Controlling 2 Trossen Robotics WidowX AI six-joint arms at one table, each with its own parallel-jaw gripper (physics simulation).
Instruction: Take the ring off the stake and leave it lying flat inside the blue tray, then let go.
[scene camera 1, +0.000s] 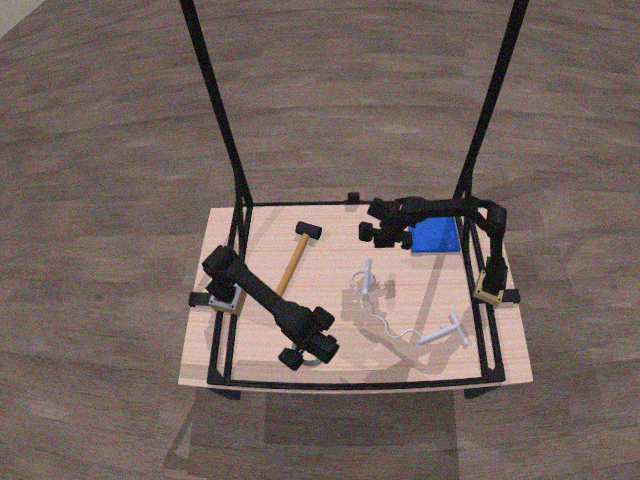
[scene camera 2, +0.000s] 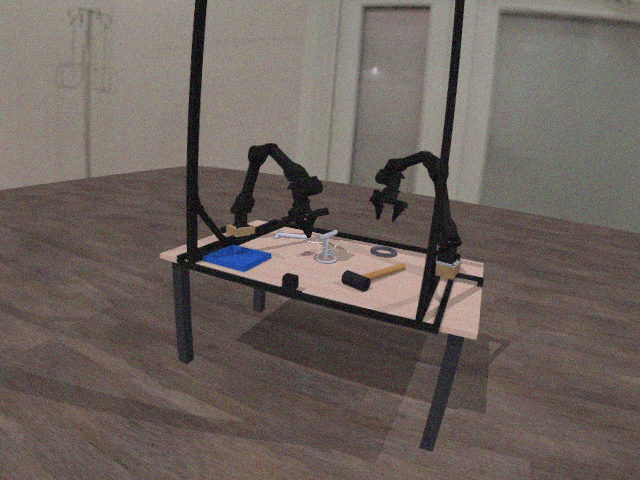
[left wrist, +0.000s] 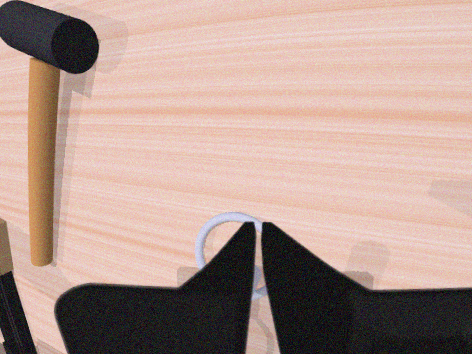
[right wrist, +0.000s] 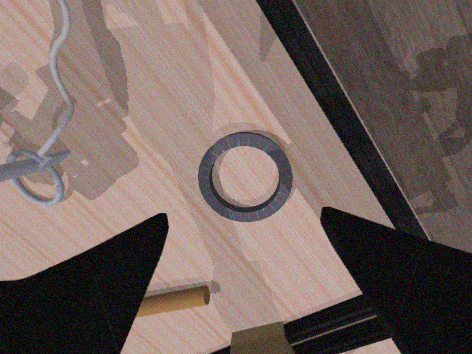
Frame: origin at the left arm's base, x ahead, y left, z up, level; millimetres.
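Where they show: left gripper, fingertip midpoint: (scene camera 1: 375, 246) (scene camera 2: 309, 237) (left wrist: 257, 231); right gripper, fingertip midpoint: (scene camera 2: 385, 220) (right wrist: 245, 217); left arm's base, link origin: (scene camera 1: 491, 285) (scene camera 2: 240, 225); right arm's base, link origin: (scene camera 1: 225, 293) (scene camera 2: 446, 260).
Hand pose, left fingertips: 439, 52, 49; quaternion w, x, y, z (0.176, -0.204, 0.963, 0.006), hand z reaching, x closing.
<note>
Things, the pixels of their centre, and the offset from my left fingertips, as dx, dy, dz. "spot": a spot on its surface instead.
- pale T-topped stake, body centre: (right wrist: 26, 164) (scene camera 1: 365, 286) (scene camera 2: 326, 252) -17, +116, -81
- thin pale ring, body centre: (left wrist: 235, 271) (right wrist: 40, 174) (scene camera 1: 362, 284) (scene camera 2: 327, 257) +1, +107, -97
- thick dark grey ring, body centre: (right wrist: 244, 179) (scene camera 1: 310, 348) (scene camera 2: 383, 251) +62, +395, -99
- blue tray, body centre: (scene camera 2: 237, 257) (scene camera 1: 432, 230) -165, -223, -95
- hammer, body centre: (left wrist: 41, 160) (right wrist: 121, 310) (scene camera 1: 294, 260) (scene camera 2: 379, 273) +263, +129, -86
- white cord, surface spot: (right wrist: 68, 107) spot: -70, +205, -90
- second pale T-shaped piece, body centre: (scene camera 1: 440, 336) (scene camera 2: 293, 235) -325, +181, -96
The pale T-topped stake (scene camera 1: 367, 273) (scene camera 2: 326, 249) (right wrist: 15, 171) stands near the table's middle. A thin pale ring (scene camera 1: 351, 280) (scene camera 2: 325, 262) (left wrist: 200, 247) (right wrist: 61, 187) lies low around its foot; whether it is loose cannot be told. A thick dark grey ring (scene camera 2: 383, 251) (right wrist: 245, 215) lies flat, apart from the stake. The blue tray (scene camera 1: 423, 245) (scene camera 2: 242, 266) stands at the table edge. My left gripper (scene camera 1: 385, 241) (scene camera 2: 308, 235) (left wrist: 257, 231) is shut, with nothing visible between its tips, above the table near the stake. My right gripper (scene camera 2: 386, 218) (right wrist: 245, 217) is open, high above the dark ring.
A hammer (scene camera 1: 294, 260) (scene camera 2: 385, 271) (left wrist: 44, 160) (right wrist: 180, 301) lies beside the stake. A white cord (scene camera 1: 382, 320) (right wrist: 68, 107) runs from the stake to a second pale T-shaped piece (scene camera 1: 439, 333) (scene camera 2: 292, 235). A black frame surrounds the work area.
</note>
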